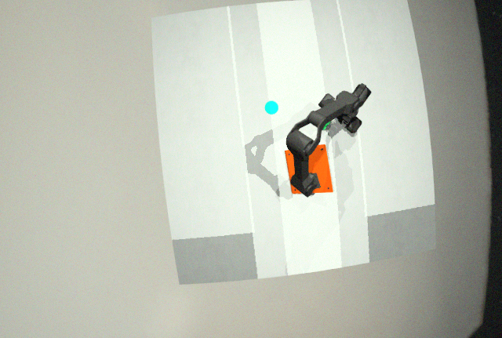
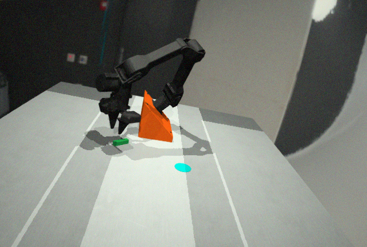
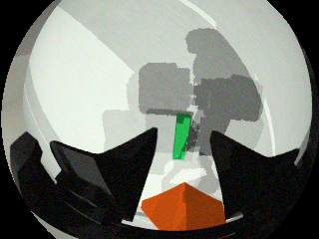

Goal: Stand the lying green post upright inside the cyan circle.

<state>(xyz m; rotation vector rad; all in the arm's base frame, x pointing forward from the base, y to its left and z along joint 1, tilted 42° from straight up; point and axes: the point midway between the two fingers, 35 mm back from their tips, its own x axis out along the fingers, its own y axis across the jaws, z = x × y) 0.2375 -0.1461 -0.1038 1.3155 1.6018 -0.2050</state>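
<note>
Now: gripper tip 5 cm above the green post, 3 cm to the right of it and 2 cm past it. Also, from my gripper tip: cyan circle 25 cm to the left, 11 cm ahead, 6 cm below.
</note>
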